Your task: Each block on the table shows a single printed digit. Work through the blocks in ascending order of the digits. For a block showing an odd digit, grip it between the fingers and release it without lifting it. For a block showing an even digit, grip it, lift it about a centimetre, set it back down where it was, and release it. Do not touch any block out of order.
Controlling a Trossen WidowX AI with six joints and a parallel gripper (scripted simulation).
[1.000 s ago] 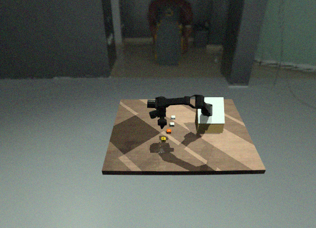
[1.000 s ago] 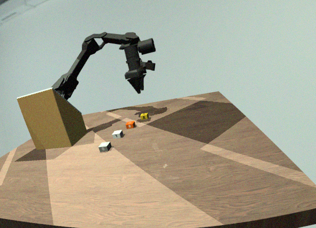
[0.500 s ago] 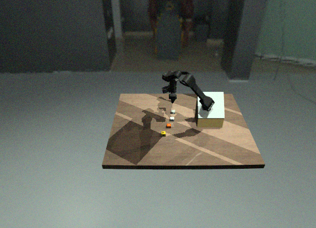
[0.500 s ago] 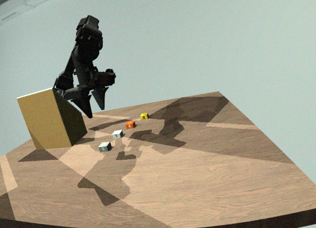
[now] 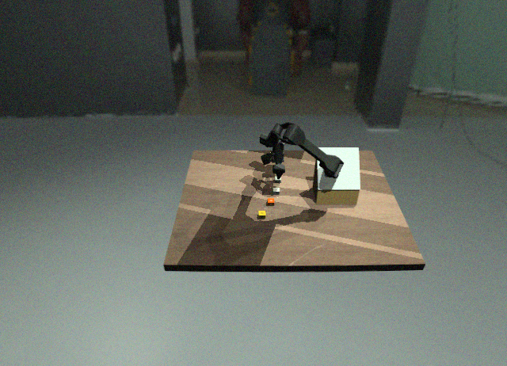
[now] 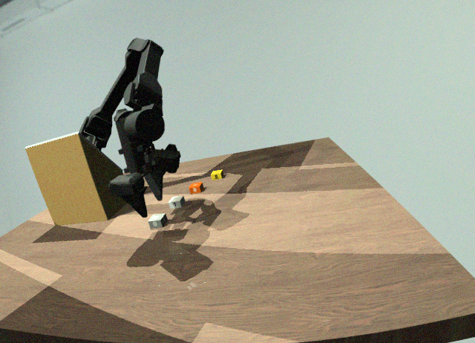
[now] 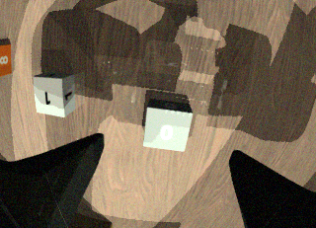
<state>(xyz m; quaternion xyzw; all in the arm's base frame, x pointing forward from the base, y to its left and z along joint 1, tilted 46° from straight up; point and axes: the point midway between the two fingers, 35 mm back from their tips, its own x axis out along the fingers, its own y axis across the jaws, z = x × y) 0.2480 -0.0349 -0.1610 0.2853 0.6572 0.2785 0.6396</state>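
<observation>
The grey block is 30 mm below my gripper tip. Round my gripper tip: yellow block 280 mm to the left, 90 mm ahead, 30 mm below; then white block 100 mm to the left, 30 mm below, 20 mm ahead; then orange block 190 mm to the left, 50 mm ahead, 30 mm below.
</observation>
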